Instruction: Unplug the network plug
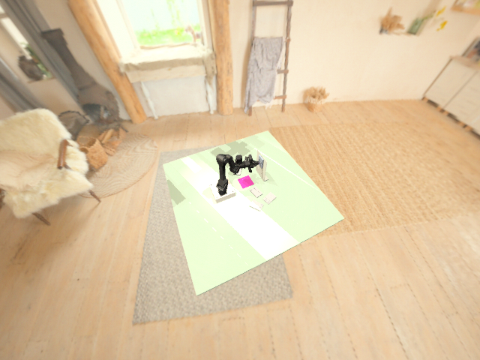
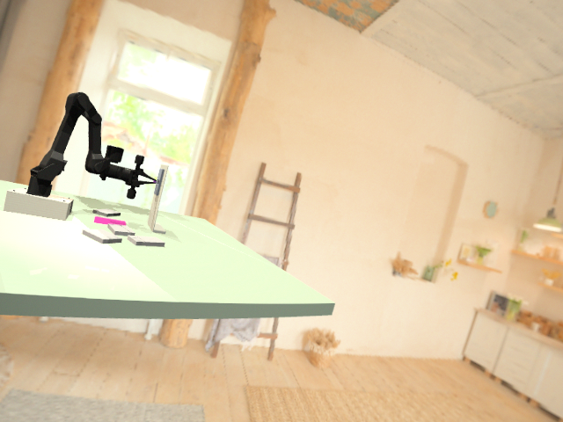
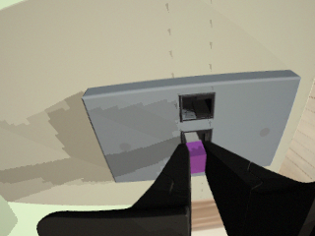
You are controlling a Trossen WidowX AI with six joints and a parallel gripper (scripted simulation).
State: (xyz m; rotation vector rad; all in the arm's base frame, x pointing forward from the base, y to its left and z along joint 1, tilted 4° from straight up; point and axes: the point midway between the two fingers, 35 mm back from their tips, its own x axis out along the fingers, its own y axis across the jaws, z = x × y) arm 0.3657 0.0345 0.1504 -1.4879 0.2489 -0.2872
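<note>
Now: gripper tip 140 mm past the magenta marked square and 200 mm above it. From my gripper tip the other things lie so: upright panel: 30 mm ahead, 70 mm below; then plug: 10 mm ahead.
</note>
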